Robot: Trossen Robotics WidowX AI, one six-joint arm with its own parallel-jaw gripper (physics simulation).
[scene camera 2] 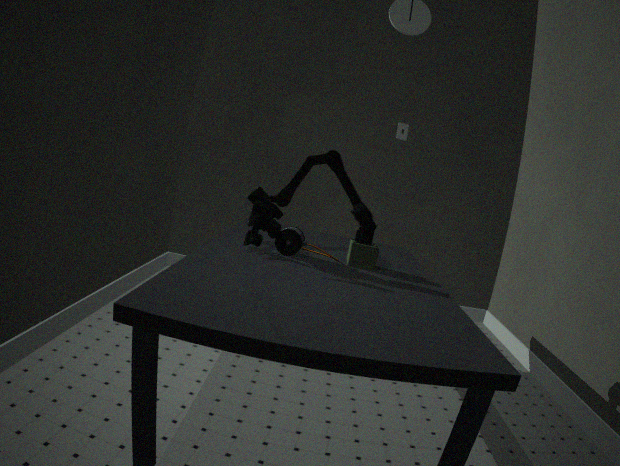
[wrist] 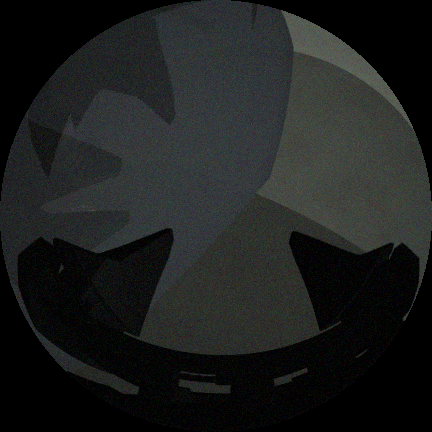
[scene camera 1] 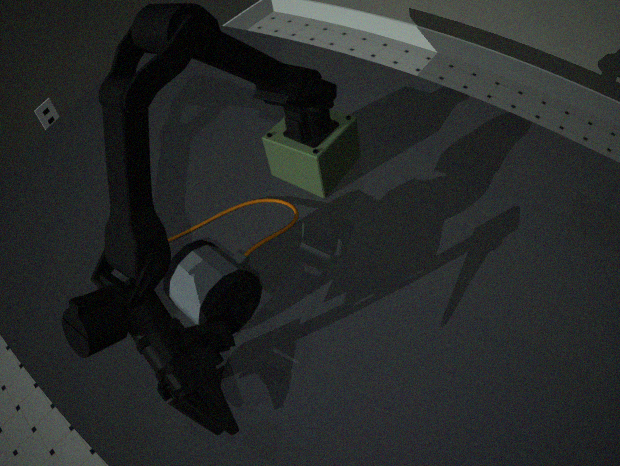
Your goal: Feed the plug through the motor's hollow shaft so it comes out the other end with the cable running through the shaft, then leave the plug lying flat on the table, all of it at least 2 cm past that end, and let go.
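Pixels of known places: gripper, fingertip midpoint: (scene camera 2: pixel 246 235) (wrist: pixel 233 236) (scene camera 1: pixel 227 433); arm's base, link origin: (scene camera 2: pixel 363 243) (scene camera 1: pixel 311 129).
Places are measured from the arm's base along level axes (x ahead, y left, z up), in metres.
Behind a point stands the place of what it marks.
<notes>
The motor (scene camera 1: pixel 185 289) {x 0.315, y 0.041, z 0.002 m} (scene camera 2: pixel 289 242) {x 0.287, y 0.033, z -0.047 m} lies on its side, a pale drum with a black end, partly behind the arm in scene camera 1. The orange cable (scene camera 1: pixel 265 200) {x 0.102, y -0.027, z -0.086 m} (scene camera 2: pixel 320 250) {x 0.161, y 0.057, z -0.050 m} makes a loop on the motor's side toward the arm's base. One stretch passes behind the arm, and the other runs behind the motor's upper edge. The plug does not show in any view, and whether cable runs inside the shaft is hidden. My gripper (scene camera 1: pixel 228 429) {x 0.425, y 0.207, z -0.021 m} (wrist: pixel 233 236) {x 0.425, y 0.207, z -0.021 m} is open and empty, beyond the motor's black end in scene camera 1. Its fingers stand wide apart in the wrist view.
The arm's base stands on a green block (scene camera 1: pixel 295 162) {x 0.049, y 0.003, z -0.029 m} (scene camera 2: pixel 361 254) {x 0.002, y 0.047, z -0.037 m} beyond the cable loop. The dark table (scene camera 1: pixel 451 375) {x 0.189, y 0.371, z -0.090 m} (scene camera 2: pixel 300 315) {x 0.157, y 0.730, z -0.090 m} carries broad shadows of the arm. A table edge and the floor beyond it show in the wrist view. The arm arches above the cable.
</notes>
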